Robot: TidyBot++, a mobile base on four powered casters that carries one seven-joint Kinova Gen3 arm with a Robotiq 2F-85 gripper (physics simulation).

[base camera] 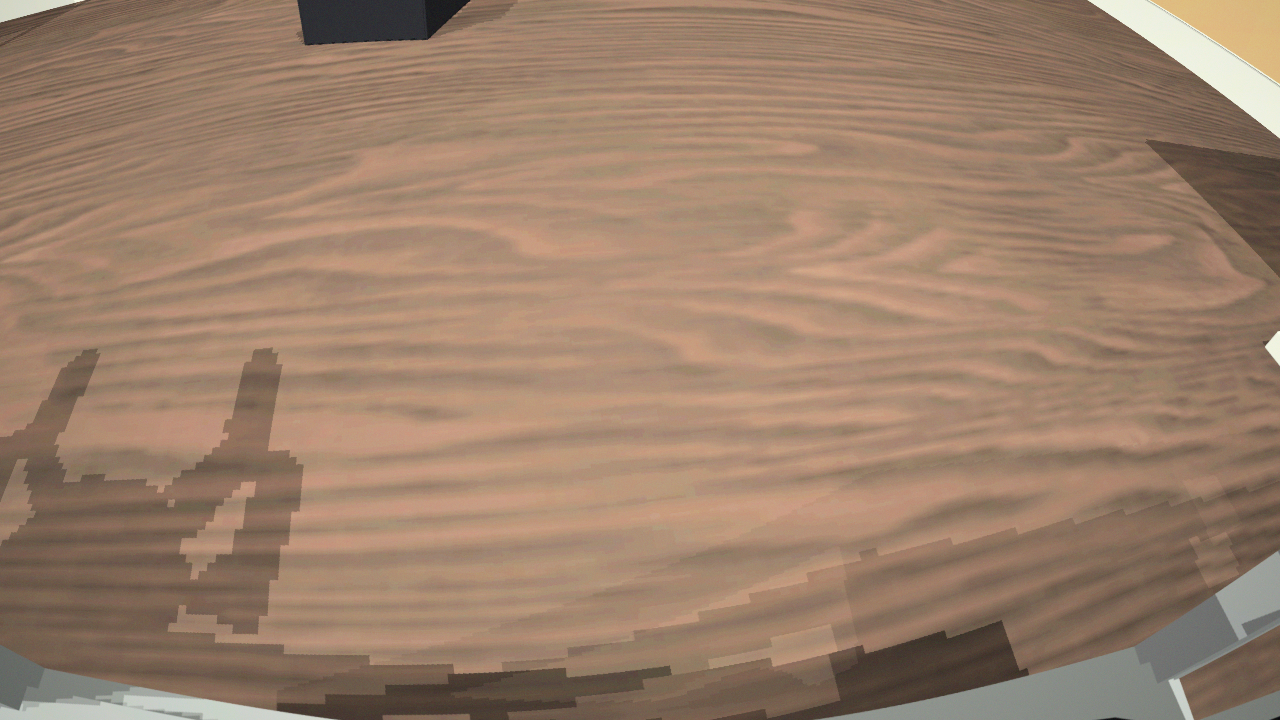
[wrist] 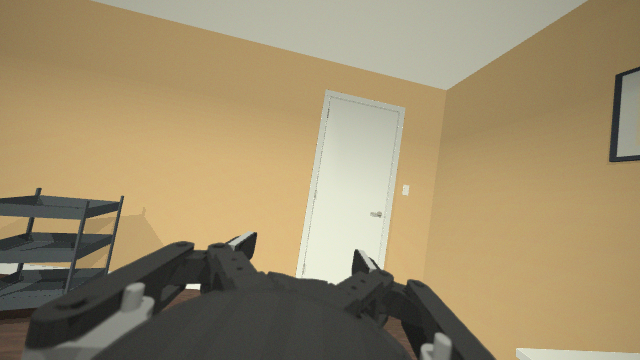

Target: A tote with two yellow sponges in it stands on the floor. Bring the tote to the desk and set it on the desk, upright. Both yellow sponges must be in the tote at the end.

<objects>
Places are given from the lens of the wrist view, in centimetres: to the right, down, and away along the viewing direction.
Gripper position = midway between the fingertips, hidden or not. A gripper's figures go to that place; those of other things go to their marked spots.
gripper [wrist: 304, 251]: -1, 6, 15
white door [wrist: 349, 205]: 30, 26, 176
</objects>
